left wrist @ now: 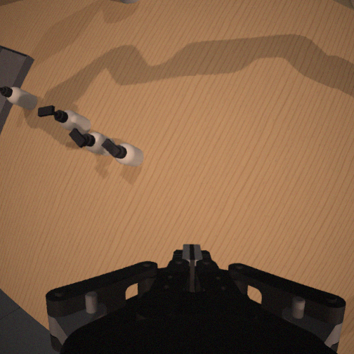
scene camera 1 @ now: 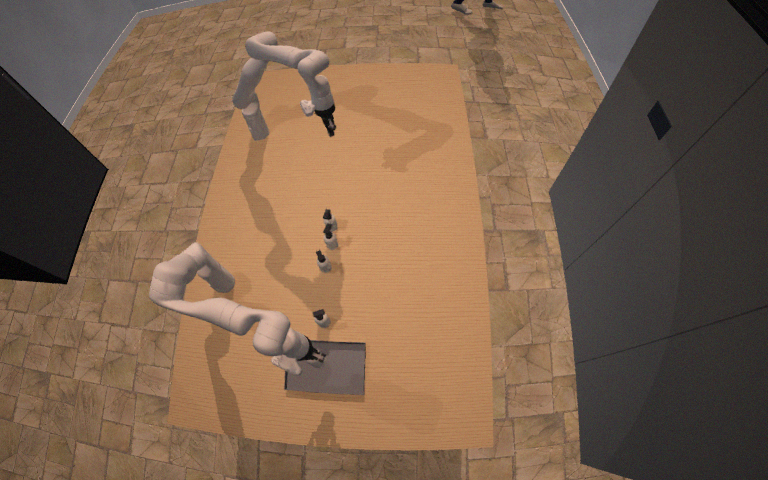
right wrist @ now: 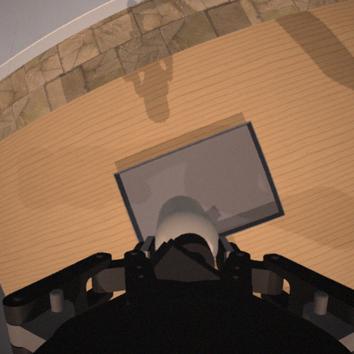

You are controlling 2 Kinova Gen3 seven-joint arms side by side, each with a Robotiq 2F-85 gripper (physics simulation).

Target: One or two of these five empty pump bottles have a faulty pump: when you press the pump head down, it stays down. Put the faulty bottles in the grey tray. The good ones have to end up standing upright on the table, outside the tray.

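Places are measured from the left arm's base along level axes (x ahead, y left, z up), in centimetres.
Pixels of known places: left gripper, fingertip midpoint: (scene camera 1: pixel 331 135); right gripper, fingertip midpoint: (scene camera 1: pixel 313 354); left arm's base, link origin: (scene camera 1: pixel 261 133); right arm's base, link origin: (scene camera 1: pixel 225 282).
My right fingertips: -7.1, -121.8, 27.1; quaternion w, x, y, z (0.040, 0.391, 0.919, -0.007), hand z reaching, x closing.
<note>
Ahead of a thing's pixels: the offset from my right fingertips to its top centre, as dx, dy, dz. Level surfaces: height alone.
My right gripper (scene camera 1: pixel 322 356) (right wrist: pixel 185 247) is shut on a white bottle (right wrist: pixel 186 220) with a black pump head, held upright above the grey tray @(-1.8, -1.1, -24.1) (scene camera 1: pixel 346 373) (right wrist: pixel 225 172) (left wrist: pixel 11 70). Four other bottles stand upright on the table: one @(+4.7, +15.9, -13.1) (scene camera 1: pixel 322 320) (left wrist: pixel 23 99) near the tray's upper edge in scene camera 1, one @(+13.8, +36.7, -13.1) (scene camera 1: pixel 324 264) (left wrist: pixel 77 121) farther up, and two close together, the lower @(+19.9, +44.9, -13.1) (scene camera 1: pixel 331 241) (left wrist: pixel 97 143) and the upper @(+22.7, +52.8, -14.6) (scene camera 1: pixel 332 223) (left wrist: pixel 132 155). My left gripper (scene camera 1: pixel 331 134) (left wrist: pixel 190 255) is shut and empty, high over the table, away from the bottles.
The wooden table @(dz -27.1) (scene camera 1: pixel 419 237) carries both arms at its left side in scene camera 1. A large dark cabinet (scene camera 1: pixel 634 226) stands at the right, and a black box (scene camera 1: pixel 39 186) at the left. A person's feet (scene camera 1: pixel 461 7) show at the top.
</note>
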